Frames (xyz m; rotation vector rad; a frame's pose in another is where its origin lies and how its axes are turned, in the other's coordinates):
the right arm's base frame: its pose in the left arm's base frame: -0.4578 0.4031 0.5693 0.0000 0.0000 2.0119
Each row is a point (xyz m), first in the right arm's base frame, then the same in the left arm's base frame.
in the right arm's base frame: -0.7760 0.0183 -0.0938
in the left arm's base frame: -0.1430 -0.3064 0.4755
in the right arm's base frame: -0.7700 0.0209 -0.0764
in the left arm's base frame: -0.1480 -0.3021 0.4929
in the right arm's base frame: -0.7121 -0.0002 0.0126
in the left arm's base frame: -0.1536 -0.2408 0.5819
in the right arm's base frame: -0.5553 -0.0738 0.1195
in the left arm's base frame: -0.1540 -0.0675 0.6888
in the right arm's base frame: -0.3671 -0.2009 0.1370
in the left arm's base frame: -0.1194 0.1569 0.7063
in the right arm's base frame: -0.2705 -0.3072 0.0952
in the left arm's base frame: -0.0645 0.2896 0.6645
